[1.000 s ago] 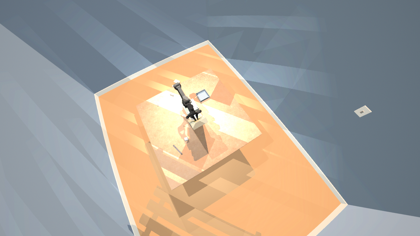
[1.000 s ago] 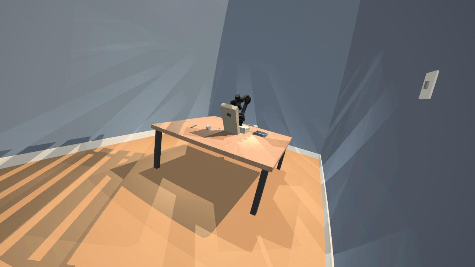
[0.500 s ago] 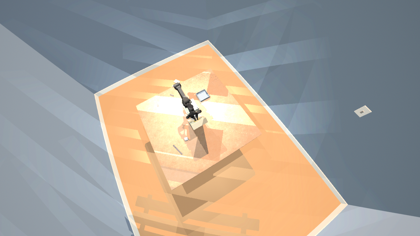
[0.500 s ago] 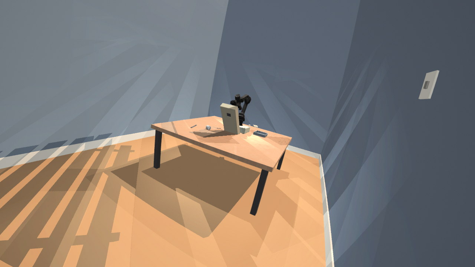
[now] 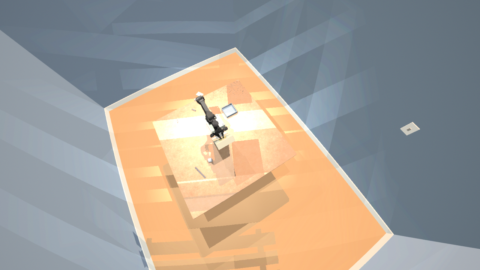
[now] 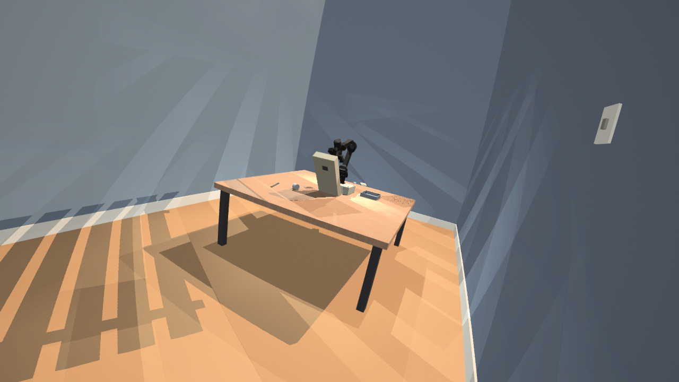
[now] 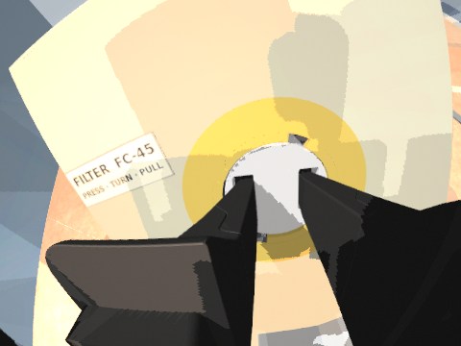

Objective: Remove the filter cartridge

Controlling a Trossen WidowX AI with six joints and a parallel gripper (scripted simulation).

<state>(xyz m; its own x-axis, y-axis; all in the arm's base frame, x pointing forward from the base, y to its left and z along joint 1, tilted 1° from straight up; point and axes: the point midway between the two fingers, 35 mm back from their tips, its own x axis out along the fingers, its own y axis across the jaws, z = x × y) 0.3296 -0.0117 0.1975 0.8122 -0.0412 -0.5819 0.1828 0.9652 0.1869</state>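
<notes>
My gripper tip is 1 cm short of the filter cartridge and 1 cm above it. Round my gripper tip: grey tray: 40 cm behind, 30 cm to the left, 24 cm below; service panel: 8 cm below, 4 cm behind.
</notes>
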